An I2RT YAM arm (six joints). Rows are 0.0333 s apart.
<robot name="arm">
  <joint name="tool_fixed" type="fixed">
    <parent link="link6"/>
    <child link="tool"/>
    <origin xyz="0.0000 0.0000 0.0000" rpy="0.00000 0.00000 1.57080"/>
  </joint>
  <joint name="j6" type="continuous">
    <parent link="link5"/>
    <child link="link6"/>
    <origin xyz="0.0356 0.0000 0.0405" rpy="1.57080 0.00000 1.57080"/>
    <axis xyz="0 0 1"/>
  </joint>
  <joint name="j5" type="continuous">
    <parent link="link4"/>
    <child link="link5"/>
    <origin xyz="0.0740 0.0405 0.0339" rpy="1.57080 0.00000 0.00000"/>
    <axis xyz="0 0 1"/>
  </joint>
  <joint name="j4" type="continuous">
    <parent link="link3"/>
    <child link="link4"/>
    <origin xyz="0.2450 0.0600 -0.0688"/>
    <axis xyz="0 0 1"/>
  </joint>
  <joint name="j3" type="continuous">
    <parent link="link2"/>
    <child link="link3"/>
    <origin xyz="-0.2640 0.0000 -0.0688" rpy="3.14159 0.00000 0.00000"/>
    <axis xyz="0 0 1"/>
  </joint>
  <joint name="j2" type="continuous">
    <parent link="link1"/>
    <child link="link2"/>
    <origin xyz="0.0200 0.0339 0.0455" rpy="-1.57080 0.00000 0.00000"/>
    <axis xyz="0 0 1"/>
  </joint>
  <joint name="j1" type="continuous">
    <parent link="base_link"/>
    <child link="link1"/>
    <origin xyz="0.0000 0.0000 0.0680"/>
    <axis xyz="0 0 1"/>
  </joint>
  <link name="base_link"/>
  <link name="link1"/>
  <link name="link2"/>
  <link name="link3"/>
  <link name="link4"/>
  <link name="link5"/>
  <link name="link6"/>
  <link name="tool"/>
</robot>
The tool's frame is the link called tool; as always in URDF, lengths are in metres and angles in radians. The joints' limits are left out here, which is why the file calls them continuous.
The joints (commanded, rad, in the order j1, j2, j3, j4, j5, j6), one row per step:
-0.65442, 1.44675, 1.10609, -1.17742, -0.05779, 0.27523
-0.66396, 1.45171, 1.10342, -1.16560, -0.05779, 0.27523
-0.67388, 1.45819, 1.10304, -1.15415, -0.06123, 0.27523
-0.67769, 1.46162, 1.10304, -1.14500, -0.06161, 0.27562
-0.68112, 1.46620, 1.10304, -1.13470, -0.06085, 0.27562
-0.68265, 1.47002, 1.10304, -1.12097, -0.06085, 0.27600
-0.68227, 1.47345, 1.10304, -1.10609, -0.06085, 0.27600
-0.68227, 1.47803, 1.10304, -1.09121, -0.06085, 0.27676
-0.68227, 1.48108, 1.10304, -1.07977, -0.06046, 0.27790
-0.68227, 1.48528, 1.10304, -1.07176, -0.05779, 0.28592
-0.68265, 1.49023, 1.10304, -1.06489, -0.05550, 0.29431
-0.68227, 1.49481, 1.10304, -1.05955, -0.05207, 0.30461
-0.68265, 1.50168, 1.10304, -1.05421, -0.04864, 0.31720
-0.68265, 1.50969, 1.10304, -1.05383, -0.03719, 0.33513
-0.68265, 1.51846, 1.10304, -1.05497, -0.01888, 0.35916
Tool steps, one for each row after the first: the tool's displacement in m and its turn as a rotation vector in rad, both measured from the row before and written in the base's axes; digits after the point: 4 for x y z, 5 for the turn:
-0.0002, -0.0028, -0.0017, -0.00257, -0.00331, -0.00954
0.0002, -0.0031, -0.0015, -0.00015, -0.00573, -0.00972
0.0005, -0.0016, -0.0007, -0.00325, -0.00470, -0.00417
0.0008, -0.0018, -0.0010, -0.00418, -0.00397, -0.00348
0.0013, -0.0015, -0.0008, -0.00621, -0.00769, -0.00191
0.0016, -0.0012, -0.0007, -0.00722, -0.00889, 0.00038
0.0017, -0.0014, -0.0009, -0.00641, -0.00801, -0.00075
0.0012, -0.0010, -0.0006, -0.00545, -0.00629, -0.00117
0.0010, -0.0009, -0.0009, -0.00345, -0.00150, -0.00826
0.0009, -0.0010, -0.0011, -0.00191, -0.00031, -0.00897
0.0009, -0.0007, -0.0010, -0.00182, 0.00122, -0.01024
0.0009, -0.0010, -0.0016, -0.00012, 0.00289, -0.01327
0.0005, -0.0009, -0.0020, -0.00194, 0.01241, -0.01910
0.0003, -0.0010, -0.0022, -0.00549, 0.01810, -0.02581

